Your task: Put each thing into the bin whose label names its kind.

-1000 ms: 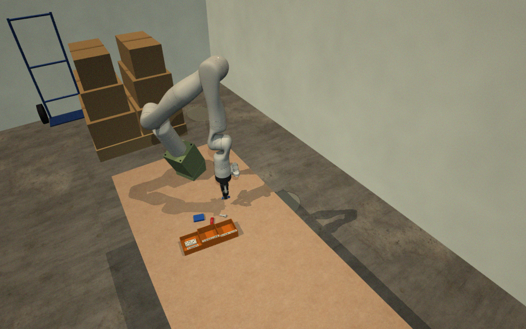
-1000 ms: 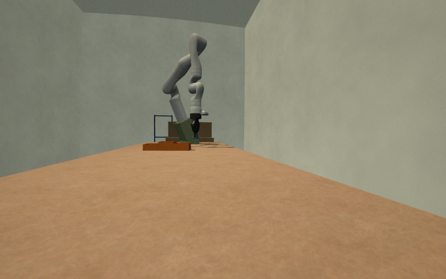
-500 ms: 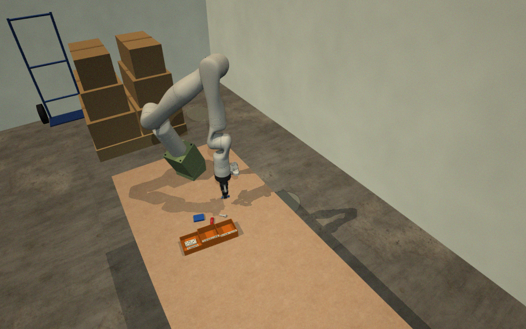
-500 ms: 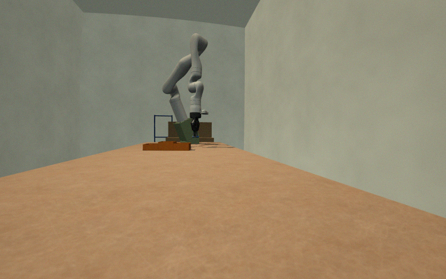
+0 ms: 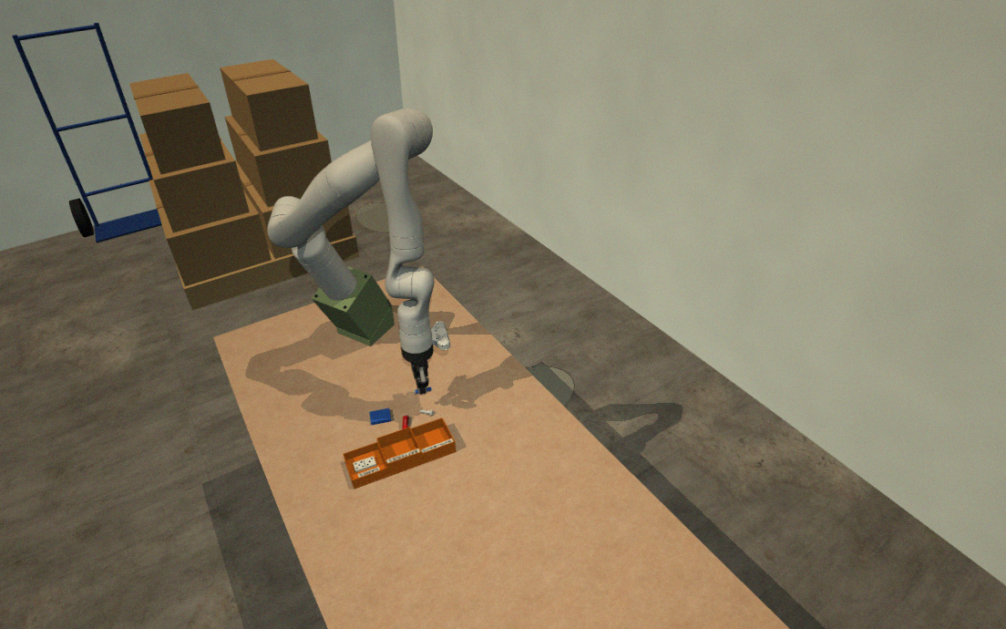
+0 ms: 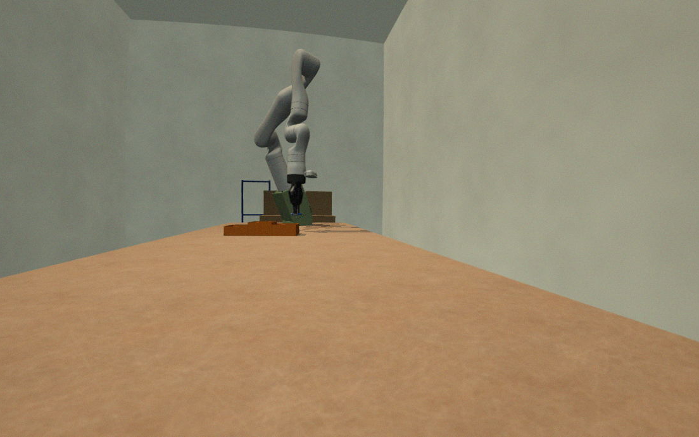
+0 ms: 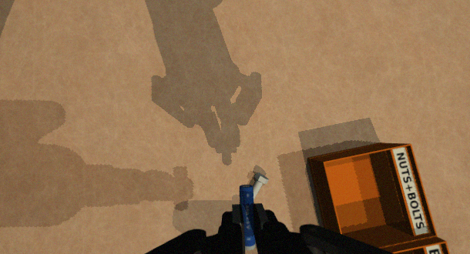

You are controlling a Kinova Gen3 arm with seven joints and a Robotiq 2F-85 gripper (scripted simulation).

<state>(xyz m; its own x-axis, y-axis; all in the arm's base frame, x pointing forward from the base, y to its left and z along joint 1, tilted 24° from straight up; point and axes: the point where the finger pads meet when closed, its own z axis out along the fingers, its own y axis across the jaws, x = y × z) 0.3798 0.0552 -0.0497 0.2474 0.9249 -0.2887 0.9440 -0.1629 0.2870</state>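
Right now the joined orange bins is 110 mm to the right of my hand, 110 mm ahead of it and 70 mm below it. Also, from my hand: thin blue stick-like thing (20 mm below); then grey bolt (80 mm below, 20 mm ahead); then red battery (80 mm below, 60 mm to the right, 20 mm ahead).
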